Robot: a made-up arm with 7 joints. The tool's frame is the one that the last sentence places.
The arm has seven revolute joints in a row. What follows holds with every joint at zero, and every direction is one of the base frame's.
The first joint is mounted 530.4 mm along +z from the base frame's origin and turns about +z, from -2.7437 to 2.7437 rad.
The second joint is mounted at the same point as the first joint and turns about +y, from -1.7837 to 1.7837 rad.
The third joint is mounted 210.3 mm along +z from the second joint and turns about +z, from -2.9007 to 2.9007 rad.
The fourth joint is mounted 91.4 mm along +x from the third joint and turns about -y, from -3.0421 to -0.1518 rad.
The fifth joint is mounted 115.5 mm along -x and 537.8 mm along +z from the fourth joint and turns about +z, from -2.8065 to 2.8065 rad.
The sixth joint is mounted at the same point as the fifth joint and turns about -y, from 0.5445 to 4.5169 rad.
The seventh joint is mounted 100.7 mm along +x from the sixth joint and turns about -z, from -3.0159 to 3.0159 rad.
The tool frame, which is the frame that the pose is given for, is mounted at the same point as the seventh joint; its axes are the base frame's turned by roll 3.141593, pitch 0 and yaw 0 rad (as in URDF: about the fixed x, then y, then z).
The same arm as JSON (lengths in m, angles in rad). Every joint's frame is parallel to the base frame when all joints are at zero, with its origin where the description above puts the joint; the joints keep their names.
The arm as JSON. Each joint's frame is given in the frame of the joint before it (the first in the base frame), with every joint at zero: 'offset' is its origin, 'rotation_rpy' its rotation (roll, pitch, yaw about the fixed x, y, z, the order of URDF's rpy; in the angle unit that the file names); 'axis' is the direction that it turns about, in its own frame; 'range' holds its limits. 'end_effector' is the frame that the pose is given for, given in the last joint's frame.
{
  "length_unit": "m",
  "angle_unit": "rad",
  "chain": [
    {
      "id": "joint 1",
      "offset": [
        0.0,
        0.0,
        0.5304
      ],
      "rotation_rpy": [
        0.0,
        0.0,
        0.0
      ],
      "axis": [
        0.0,
        0.0,
        1.0
      ],
      "range": [
        -2.7437,
        2.7437
      ]
    },
    {
      "id": "joint 2",
      "offset": [
        0.0,
        0.0,
        0.0
      ],
      "rotation_rpy": [
        0.0,
        0.0,
        0.0
      ],
      "axis": [
        0.0,
        1.0,
        0.0
      ],
      "range": [
        -1.7837,
        1.7837
      ]
    },
    {
      "id": "joint 3",
      "offset": [
        0.0,
        0.0,
        0.2103
      ],
      "rotation_rpy": [
        0.0,
        0.0,
        0.0
      ],
      "axis": [
        0.0,
        0.0,
        1.0
      ],
      "range": [
        -2.9007,
        2.9007
      ]
    },
    {
      "id": "joint 4",
      "offset": [
        0.0914,
        0.0,
        0.0
      ],
      "rotation_rpy": [
        0.0,
        0.0,
        0.0
      ],
      "axis": [
        0.0,
        -1.0,
        0.0
      ],
      "range": [
        -3.0421,
        -0.1518
      ]
    },
    {
      "id": "joint 5",
      "offset": [
        -0.1155,
        0.0,
        0.5378
      ],
      "rotation_rpy": [
        0.0,
        0.0,
        0.0
      ],
      "axis": [
        0.0,
        0.0,
        1.0
      ],
      "range": [
        -2.8065,
        2.8065
      ]
    },
    {
      "id": "joint 6",
      "offset": [
        0.0,
        0.0,
        0.0
      ],
      "rotation_rpy": [
        0.0,
        0.0,
        0.0
      ],
      "axis": [
        0.0,
        -1.0,
        0.0
      ],
      "range": [
        0.5445,
        4.5169
      ]
    },
    {
      "id": "joint 7",
      "offset": [
        0.1007,
        0.0,
        0.0
      ],
      "rotation_rpy": [
        0.0,
        0.0,
        0.0
      ],
      "axis": [
        0.0,
        0.0,
        -1.0
      ],
      "range": [
        -3.0159,
        3.0159
      ]
    }
  ],
  "end_effector": {
    "offset": [
      0.0,
      0.0,
      0.0
    ],
    "rotation_rpy": [
      -3.1416,
      0.0,
      0.0
    ]
  }
}

